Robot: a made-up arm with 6 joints.
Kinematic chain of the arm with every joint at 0, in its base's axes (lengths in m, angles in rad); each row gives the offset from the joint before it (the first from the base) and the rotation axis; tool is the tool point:
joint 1: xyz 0 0 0.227 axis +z
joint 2: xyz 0 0.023 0 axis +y
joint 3: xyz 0 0 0.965 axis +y
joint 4: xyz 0 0 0.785 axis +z
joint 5: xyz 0 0 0 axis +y
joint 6: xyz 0 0 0.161 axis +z
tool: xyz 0 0 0
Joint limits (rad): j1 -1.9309..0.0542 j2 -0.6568..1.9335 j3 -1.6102..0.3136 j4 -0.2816..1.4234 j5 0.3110..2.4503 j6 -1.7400..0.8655
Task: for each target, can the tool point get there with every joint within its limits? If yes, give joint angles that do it. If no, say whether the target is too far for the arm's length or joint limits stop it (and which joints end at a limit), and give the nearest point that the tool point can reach.
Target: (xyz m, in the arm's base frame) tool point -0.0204 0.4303 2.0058
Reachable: yes | joints -1.3728 0.0222 -0.5940 0.5738 0.4962 -0.1202
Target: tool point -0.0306 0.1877 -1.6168
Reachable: no: joint limits stop it (at a limit: joint 1, joint 2, joint 3) | nearest point 1.3764 0.1122 -0.6949 | short by 1.684 m
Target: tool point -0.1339 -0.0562 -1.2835
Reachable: no: joint limits stop it (at a limit: joint 1, joint 2, joint 3) | nearest point -0.4734 -1.2853 -0.6760 | short by 1.412 m
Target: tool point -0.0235 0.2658 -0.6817
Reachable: no: joint limits stop it (at a limit: joint 1, joint 2, joint 3) | nearest point 1.3510 0.1218 -0.6145 | short by 1.384 m
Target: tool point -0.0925 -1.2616 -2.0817
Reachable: no: too far | nearest point -0.1088 -1.4838 -0.7655 | short by 1.335 m
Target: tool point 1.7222 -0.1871 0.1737
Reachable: yes | joints -0.1095 1.5886 -0.1756 -0.1321 1.7758 0.4515
